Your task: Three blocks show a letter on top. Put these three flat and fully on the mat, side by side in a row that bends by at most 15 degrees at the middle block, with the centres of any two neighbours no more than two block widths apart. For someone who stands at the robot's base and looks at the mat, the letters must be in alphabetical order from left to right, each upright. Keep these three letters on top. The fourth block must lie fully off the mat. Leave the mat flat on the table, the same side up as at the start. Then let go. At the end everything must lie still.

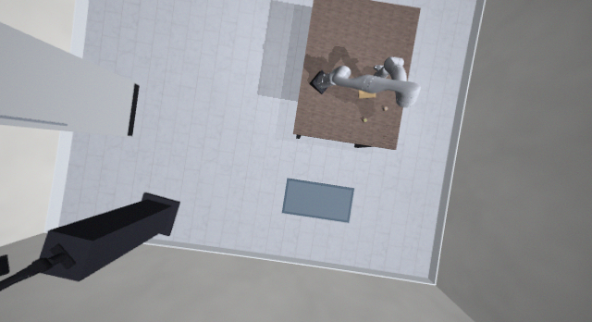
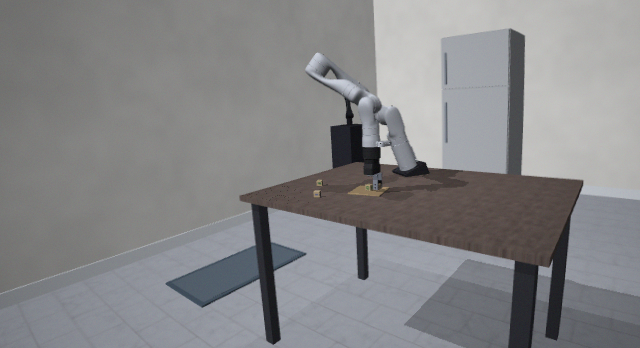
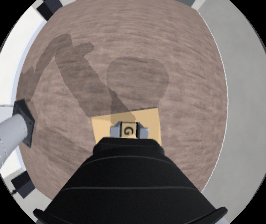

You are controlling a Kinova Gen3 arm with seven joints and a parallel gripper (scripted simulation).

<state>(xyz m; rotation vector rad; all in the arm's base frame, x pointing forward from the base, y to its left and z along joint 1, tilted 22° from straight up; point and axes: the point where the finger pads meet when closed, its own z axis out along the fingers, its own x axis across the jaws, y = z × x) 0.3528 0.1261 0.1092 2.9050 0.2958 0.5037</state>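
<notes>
Right now the mat is 10 mm ahead of my hand, 40 mm to the right of it and 30 mm below it. Also, from my hand: tan block (200 mm ahead, 160 mm to the right, 20 mm below).
</notes>
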